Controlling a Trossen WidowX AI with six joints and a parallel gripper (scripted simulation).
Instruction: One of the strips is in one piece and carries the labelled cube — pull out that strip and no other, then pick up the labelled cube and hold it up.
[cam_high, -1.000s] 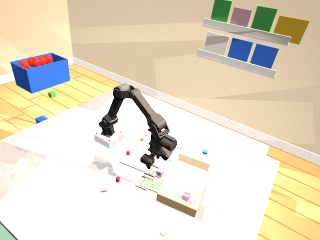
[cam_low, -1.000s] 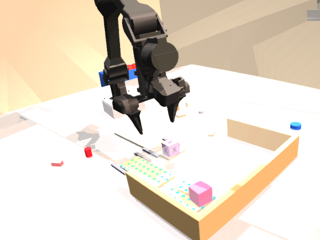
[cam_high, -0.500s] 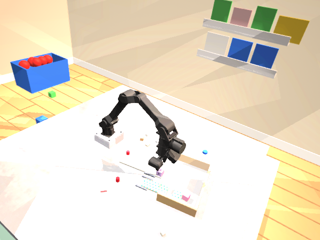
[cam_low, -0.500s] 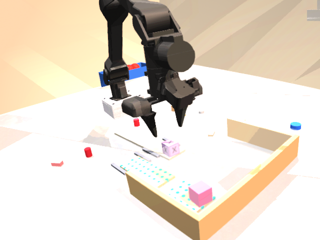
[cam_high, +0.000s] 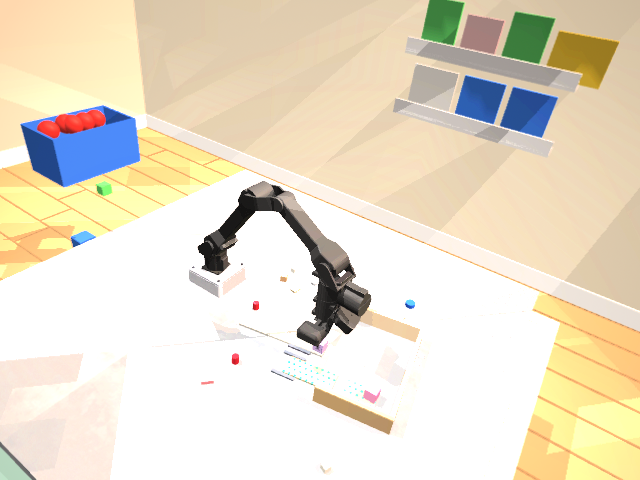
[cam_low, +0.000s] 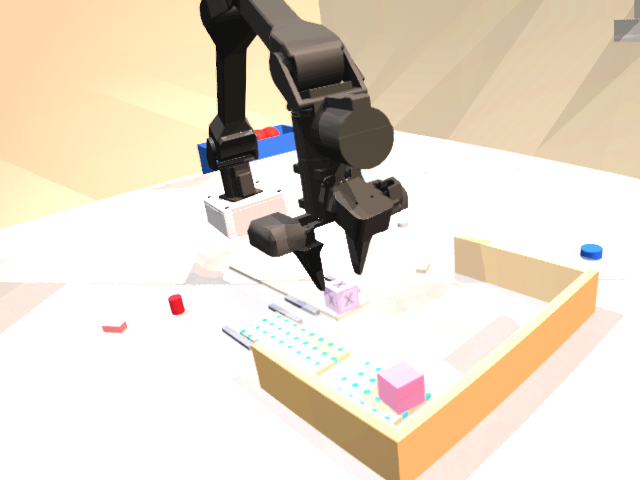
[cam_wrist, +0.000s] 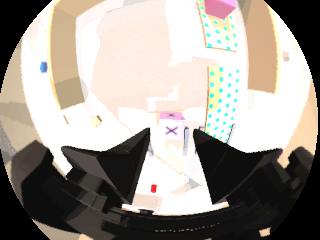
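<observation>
Now: the labelled cube 20 mm below my gripper tip. Also, from my gripper tip: blue disc (310 mm to the left, 160 mm ahead, 30 mm below); pale cream strip (110 mm behind, 40 mm below); small orange cube (230 mm behind, 200 mm to the left, 30 mm below).
</observation>
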